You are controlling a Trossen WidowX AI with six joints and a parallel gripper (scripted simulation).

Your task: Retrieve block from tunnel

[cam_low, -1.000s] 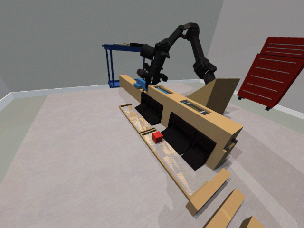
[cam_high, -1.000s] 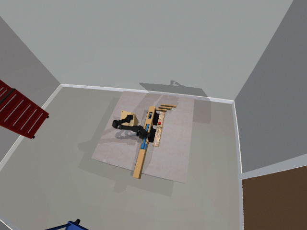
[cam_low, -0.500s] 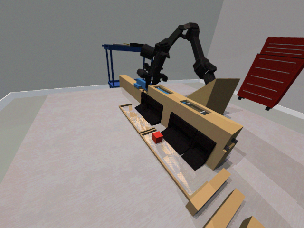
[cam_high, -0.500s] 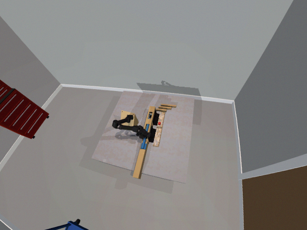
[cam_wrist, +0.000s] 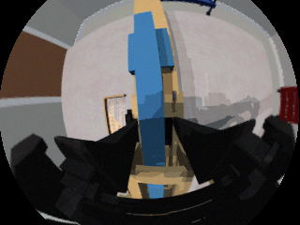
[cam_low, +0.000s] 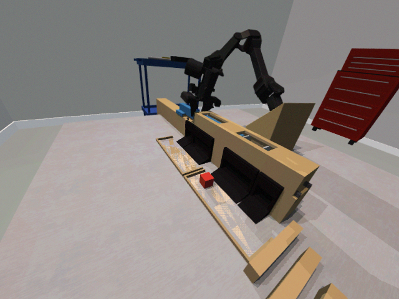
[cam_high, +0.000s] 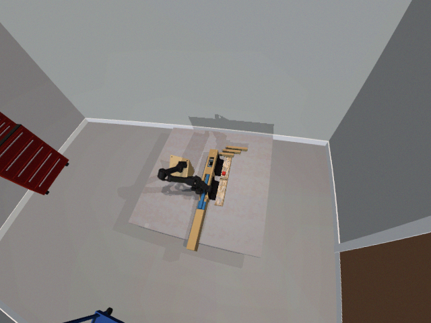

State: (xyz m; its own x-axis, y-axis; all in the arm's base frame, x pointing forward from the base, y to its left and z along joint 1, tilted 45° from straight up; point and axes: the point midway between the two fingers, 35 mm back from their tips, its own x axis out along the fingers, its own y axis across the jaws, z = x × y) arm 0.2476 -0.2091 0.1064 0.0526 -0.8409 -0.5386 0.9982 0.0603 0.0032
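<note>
The tan covered tunnel is 2 cm ahead of my gripper tip, 3 cm to the left of it and 5 cm below it.
</note>
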